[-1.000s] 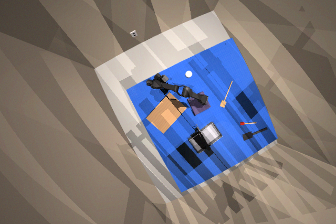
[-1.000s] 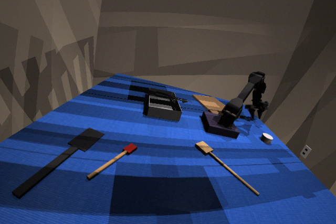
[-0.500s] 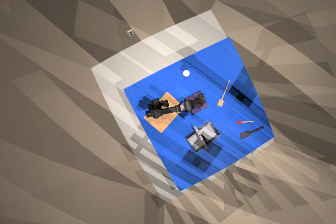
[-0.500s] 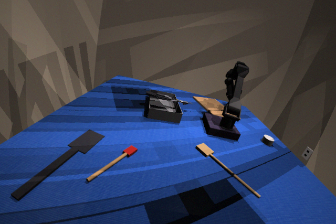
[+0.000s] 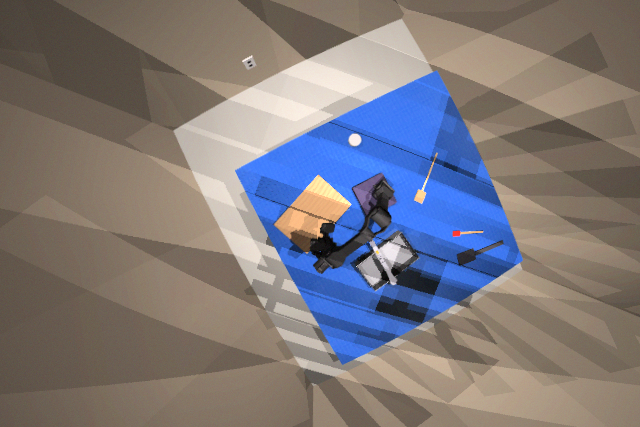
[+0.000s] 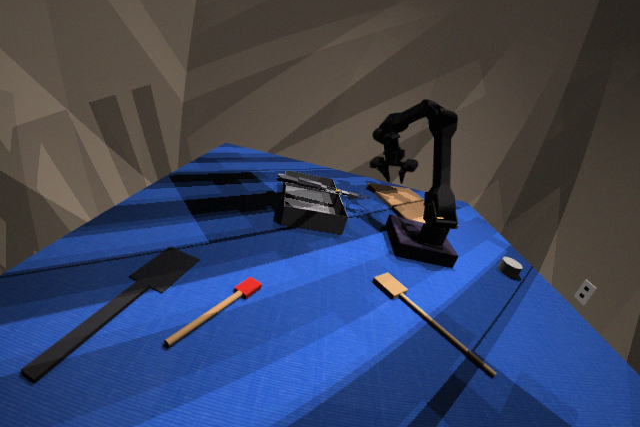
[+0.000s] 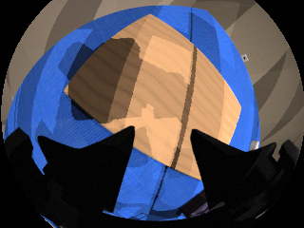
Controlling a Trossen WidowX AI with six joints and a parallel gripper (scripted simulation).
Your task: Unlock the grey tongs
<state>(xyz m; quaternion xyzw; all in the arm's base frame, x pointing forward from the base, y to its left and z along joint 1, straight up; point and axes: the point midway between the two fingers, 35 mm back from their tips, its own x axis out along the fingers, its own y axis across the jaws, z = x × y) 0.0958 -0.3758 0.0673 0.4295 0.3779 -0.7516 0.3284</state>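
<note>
The yellow lock piece is 220 mm ahead of my gripper tip, 240 mm to the left of it and 10 mm below it. From my gripper tip the other things lie so: roasting tin (300 mm ahead, 280 mm to the left, 50 mm below); then white cylinder (370 mm behind, 360 mm to the left, 60 mm below); then board (90 mm behind, 70 mm below).
</note>
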